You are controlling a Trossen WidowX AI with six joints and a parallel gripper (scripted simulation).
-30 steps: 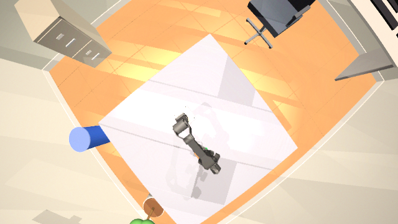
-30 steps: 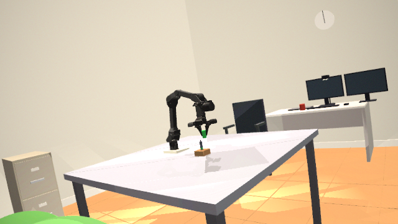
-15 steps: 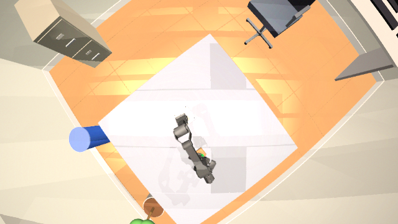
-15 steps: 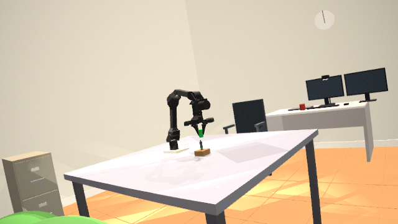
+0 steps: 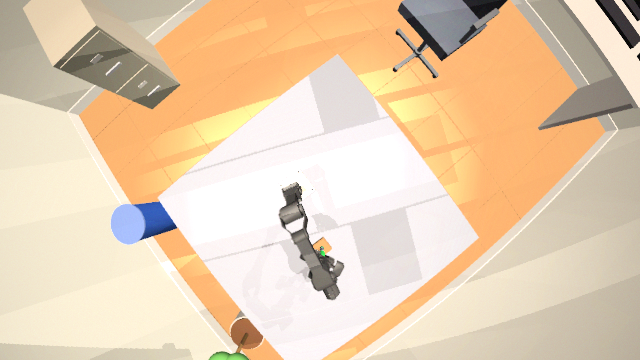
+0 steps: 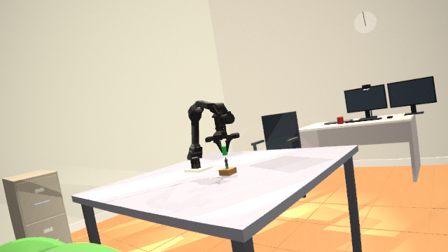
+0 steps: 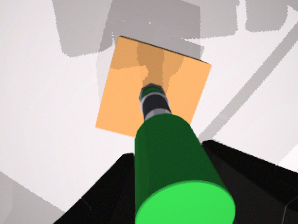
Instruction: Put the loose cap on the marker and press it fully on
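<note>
My gripper tip is now 11 cm above the tan holder block. From my gripper tip the other things lie so: green cap: 1 cm above.
</note>
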